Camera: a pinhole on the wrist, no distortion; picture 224 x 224 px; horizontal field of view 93.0 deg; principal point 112.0 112.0 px. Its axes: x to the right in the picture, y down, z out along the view. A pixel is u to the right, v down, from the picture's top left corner.
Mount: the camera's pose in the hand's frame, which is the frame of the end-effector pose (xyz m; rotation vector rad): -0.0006 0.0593 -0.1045 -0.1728 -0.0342 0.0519
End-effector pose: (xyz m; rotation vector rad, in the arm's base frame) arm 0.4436 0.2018 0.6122 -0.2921 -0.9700 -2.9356
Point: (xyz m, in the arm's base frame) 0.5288 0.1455 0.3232
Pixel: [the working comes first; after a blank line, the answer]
In the camera's frame: -0.1526 -0.1415 -0.1647

behind the camera
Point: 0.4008 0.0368 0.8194
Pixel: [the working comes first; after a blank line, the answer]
In the camera's frame: 0.0928 0.1561 0.1897

164 199
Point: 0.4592 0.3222 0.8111
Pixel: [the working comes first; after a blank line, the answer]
In the camera's frame: 0.0336 -0.0965 0.3225

123 80
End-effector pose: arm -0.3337 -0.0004 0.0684 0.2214 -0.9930 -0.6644
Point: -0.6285 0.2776 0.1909
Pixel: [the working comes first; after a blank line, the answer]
In the camera's frame: -0.1733 0.0228 0.4658

72 117
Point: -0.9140 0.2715 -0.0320
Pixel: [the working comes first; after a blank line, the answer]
In the camera's frame: -0.4399 -0.2073 0.5507

27 72
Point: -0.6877 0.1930 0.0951
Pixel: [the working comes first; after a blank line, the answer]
In the camera's frame: -0.2185 -0.1060 0.4313

58 86
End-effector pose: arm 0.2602 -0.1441 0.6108 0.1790 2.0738 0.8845
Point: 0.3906 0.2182 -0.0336
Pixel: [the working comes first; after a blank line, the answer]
In the camera's frame: 0.4992 -0.3642 0.5743

204 45
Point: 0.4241 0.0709 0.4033
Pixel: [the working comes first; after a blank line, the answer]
In the camera's frame: 0.1330 -0.1426 0.3996

147 74
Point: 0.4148 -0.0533 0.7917
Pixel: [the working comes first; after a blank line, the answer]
In the camera's frame: -0.1653 0.0694 0.2197

32 146
